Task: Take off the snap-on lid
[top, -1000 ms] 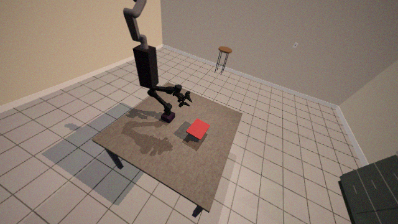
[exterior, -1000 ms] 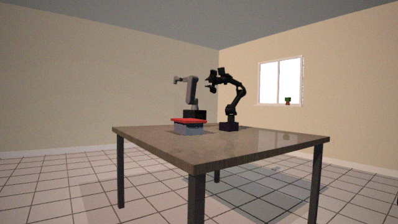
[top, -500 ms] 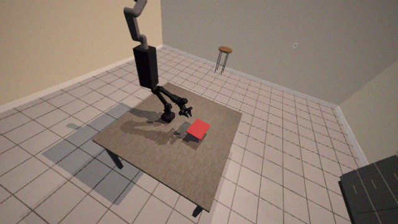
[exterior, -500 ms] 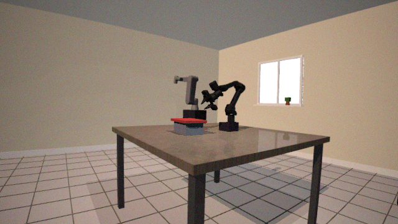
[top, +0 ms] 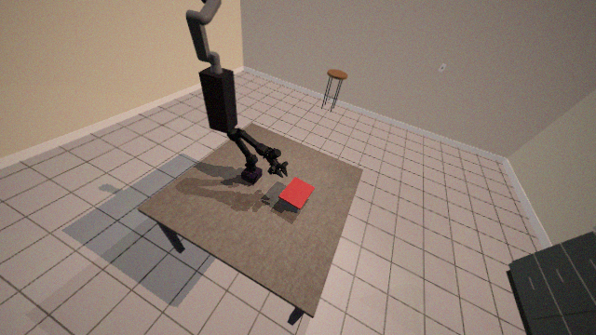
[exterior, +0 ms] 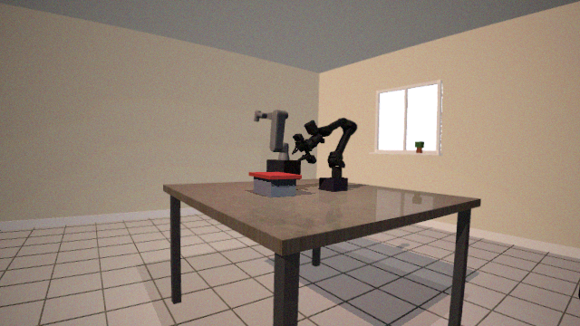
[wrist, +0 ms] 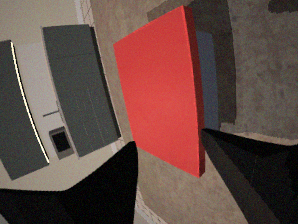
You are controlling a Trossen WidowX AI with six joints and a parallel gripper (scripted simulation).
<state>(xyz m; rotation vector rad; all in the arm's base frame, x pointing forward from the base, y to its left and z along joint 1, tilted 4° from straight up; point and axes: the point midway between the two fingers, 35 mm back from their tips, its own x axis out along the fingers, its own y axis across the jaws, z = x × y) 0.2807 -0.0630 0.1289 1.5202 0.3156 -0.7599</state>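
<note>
My gripper tip is 12 cm short of the red lid, 3 cm to the left of it and 9 cm above it. Also, from my gripper tip: grey-blue storage box: 12 cm ahead, 3 cm to the right, 14 cm below.
</note>
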